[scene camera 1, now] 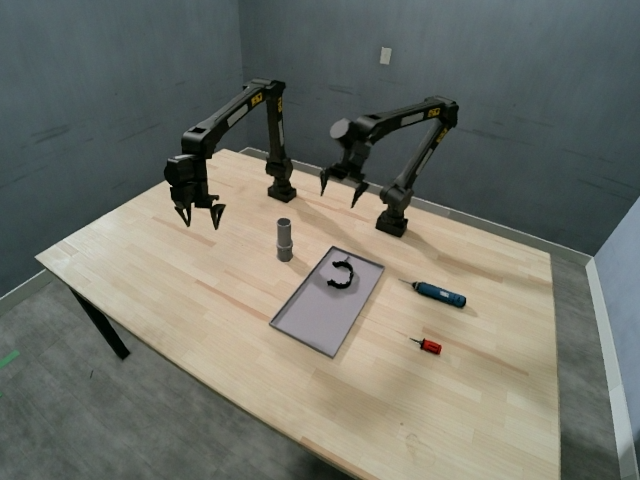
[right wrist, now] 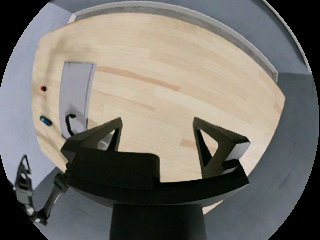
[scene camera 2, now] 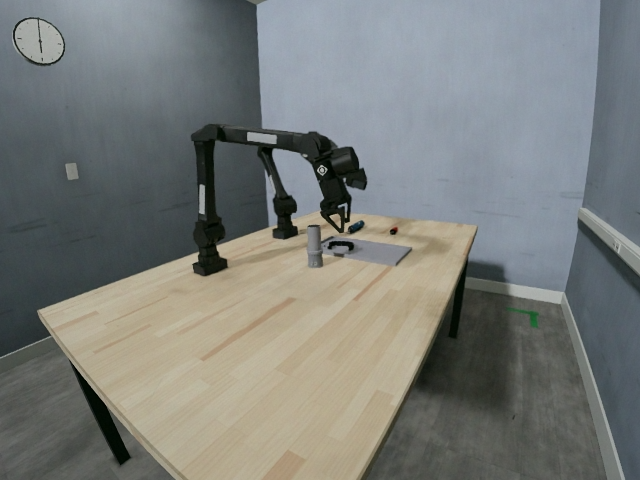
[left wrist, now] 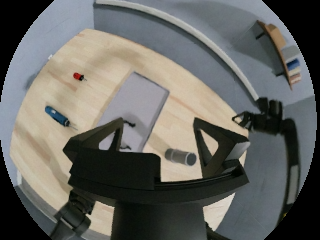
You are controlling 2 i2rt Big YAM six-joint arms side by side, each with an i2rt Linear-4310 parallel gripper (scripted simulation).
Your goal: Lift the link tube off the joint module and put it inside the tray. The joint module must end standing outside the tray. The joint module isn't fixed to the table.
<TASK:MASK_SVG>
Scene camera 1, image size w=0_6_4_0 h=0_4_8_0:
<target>my left gripper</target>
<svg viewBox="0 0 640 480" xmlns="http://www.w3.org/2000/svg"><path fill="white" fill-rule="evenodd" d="M332 162L327 169L322 168L318 174L319 197L323 194L328 178L338 182L346 179L358 184L352 195L351 209L361 194L368 188L368 183L362 181L364 178L363 174Z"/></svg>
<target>my right gripper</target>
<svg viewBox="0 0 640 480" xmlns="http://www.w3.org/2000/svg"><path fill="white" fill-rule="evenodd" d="M226 204L217 203L212 206L213 200L216 199L218 201L220 198L219 195L209 194L209 198L205 200L191 201L189 207L185 208L187 219L183 208L174 206L174 209L187 227L191 226L192 203L194 203L194 208L210 209L212 222L215 230L217 230Z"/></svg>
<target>flat grey tray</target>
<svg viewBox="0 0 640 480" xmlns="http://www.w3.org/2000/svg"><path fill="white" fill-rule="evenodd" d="M334 245L328 249L268 322L270 327L331 359L335 357L385 269L385 266ZM349 256L346 262L353 267L353 279L350 286L345 289L337 289L332 285L328 285L327 281L331 279L335 280L338 284L349 282L351 272L348 268L343 266L335 268L332 265L333 261L344 261Z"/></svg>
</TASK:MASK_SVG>
